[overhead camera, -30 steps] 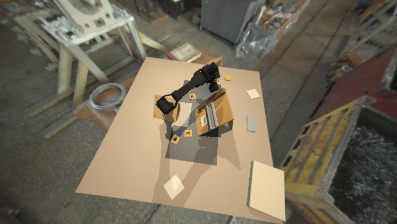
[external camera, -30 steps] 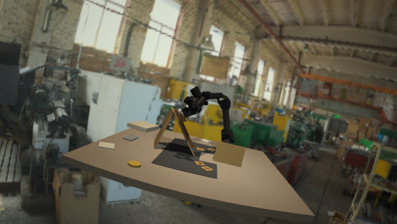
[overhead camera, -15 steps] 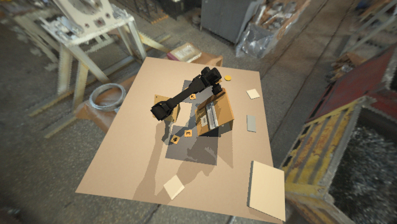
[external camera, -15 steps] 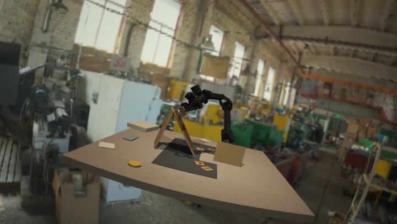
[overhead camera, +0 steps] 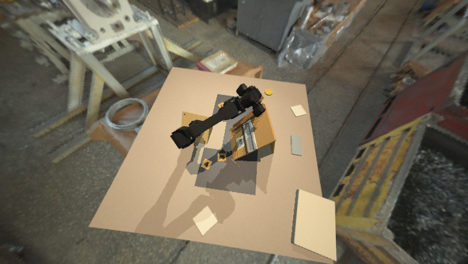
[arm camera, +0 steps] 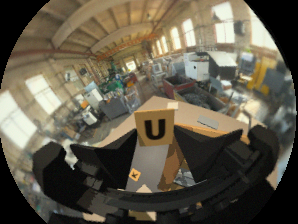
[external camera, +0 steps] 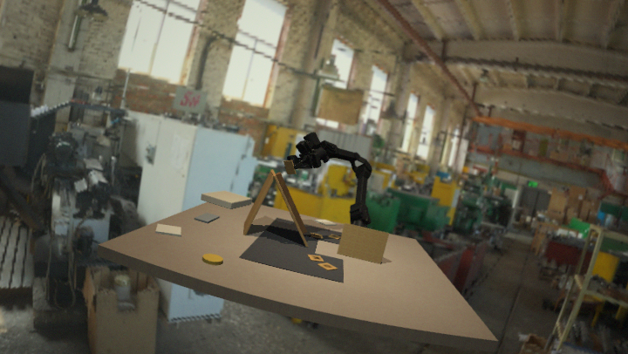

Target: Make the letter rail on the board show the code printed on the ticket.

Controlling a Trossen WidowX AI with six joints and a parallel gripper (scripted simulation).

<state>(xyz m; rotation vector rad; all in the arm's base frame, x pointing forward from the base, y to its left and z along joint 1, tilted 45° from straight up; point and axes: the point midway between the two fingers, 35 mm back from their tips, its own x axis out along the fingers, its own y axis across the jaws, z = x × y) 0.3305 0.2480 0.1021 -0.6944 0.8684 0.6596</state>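
Right now my gripper tip is 250 mm above the white ticket, 180 mm to the left of it and 40 mm past it. From my gripper tip the other things lie so: letter tile 330 mm below, 290 mm to the right, 150 mm behind; then orange tile marked u right at my gripper tip; then dark mat 330 mm below, 140 mm behind, 110 mm to the right.
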